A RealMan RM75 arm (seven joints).
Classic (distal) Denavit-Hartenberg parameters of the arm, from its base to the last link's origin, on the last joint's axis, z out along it. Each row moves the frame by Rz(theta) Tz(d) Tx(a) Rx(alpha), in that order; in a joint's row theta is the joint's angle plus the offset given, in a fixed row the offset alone. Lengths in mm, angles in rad.
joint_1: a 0, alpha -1.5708, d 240.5, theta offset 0
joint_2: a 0, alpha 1.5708, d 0, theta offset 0
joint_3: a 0, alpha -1.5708, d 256, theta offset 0
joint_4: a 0, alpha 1.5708, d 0, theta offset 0
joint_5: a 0, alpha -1.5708, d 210, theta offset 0
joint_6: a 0, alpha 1.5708, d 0, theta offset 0
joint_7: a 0, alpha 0, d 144, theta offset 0
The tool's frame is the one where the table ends.
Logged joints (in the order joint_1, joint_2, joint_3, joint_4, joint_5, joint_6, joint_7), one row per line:
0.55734, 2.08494, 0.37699, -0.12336, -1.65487, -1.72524, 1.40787
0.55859, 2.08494, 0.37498, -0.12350, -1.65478, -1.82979, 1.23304
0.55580, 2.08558, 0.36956, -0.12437, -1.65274, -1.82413, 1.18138
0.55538, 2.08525, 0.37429, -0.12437, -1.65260, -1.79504, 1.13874
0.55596, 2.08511, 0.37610, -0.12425, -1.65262, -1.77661, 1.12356
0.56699, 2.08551, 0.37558, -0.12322, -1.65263, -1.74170, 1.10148
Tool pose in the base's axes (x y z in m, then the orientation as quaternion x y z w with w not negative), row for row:
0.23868, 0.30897, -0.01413, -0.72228, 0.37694, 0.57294, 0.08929
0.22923, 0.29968, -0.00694, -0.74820, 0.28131, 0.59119, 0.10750
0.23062, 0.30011, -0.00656, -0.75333, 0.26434, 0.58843, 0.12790
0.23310, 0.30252, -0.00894, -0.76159, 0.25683, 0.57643, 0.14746
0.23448, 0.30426, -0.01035, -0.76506, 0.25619, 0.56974, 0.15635
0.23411, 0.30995, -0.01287, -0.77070, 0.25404, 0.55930, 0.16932
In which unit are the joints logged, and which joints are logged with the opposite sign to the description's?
The joints are logged in radians. Opposite sign: joint_3.
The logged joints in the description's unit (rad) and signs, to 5 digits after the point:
0.55734, 2.08494, -0.37699, -0.12336, -1.65487, -1.72524, 1.40787
0.55859, 2.08494, -0.37498, -0.12350, -1.65478, -1.82979, 1.23304
0.55580, 2.08558, -0.36956, -0.12437, -1.65274, -1.82413, 1.18138
0.55538, 2.08525, -0.37429, -0.12437, -1.65260, -1.79504, 1.13874
0.55596, 2.08511, -0.37610, -0.12425, -1.65262, -1.77661, 1.12356
0.56699, 2.08551, -0.37558, -0.12322, -1.65263, -1.74170, 1.10148

